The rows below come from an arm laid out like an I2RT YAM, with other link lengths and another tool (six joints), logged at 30 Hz.
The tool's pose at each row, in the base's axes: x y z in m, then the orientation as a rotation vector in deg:
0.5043 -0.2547 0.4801 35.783 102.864 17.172
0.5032 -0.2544 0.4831 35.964 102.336 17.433
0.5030 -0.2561 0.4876 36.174 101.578 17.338
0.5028 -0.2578 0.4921 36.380 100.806 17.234
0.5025 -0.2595 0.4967 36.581 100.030 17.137
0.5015 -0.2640 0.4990 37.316 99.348 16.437
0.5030 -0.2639 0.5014 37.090 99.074 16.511
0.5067 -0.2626 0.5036 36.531 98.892 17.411
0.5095 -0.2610 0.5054 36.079 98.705 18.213
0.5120 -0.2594 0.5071 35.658 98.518 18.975
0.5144 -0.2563 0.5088 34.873 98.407 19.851
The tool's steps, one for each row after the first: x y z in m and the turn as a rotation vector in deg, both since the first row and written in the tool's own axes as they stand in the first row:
-0.0020 0.0015 -0.0020 -0.205 -0.405 0.334
-0.0066 0.0023 -0.0034 -0.231 -1.131 0.547
-0.0111 0.0030 -0.0048 -0.256 -1.873 0.756
-0.0157 0.0039 -0.0064 -0.289 -2.616 0.967
-0.0198 0.0010 -0.0076 0.379 -3.425 1.226
-0.0220 0.0027 -0.0069 0.137 -3.670 1.153
-0.0238 0.0059 -0.0042 -0.787 -3.596 1.253
-0.0250 0.0088 -0.0023 -1.591 -3.545 1.379
-0.0260 0.0116 -0.0007 -2.352 -3.502 1.506
-0.0261 0.0157 0.0007 -3.365 -3.366 1.431

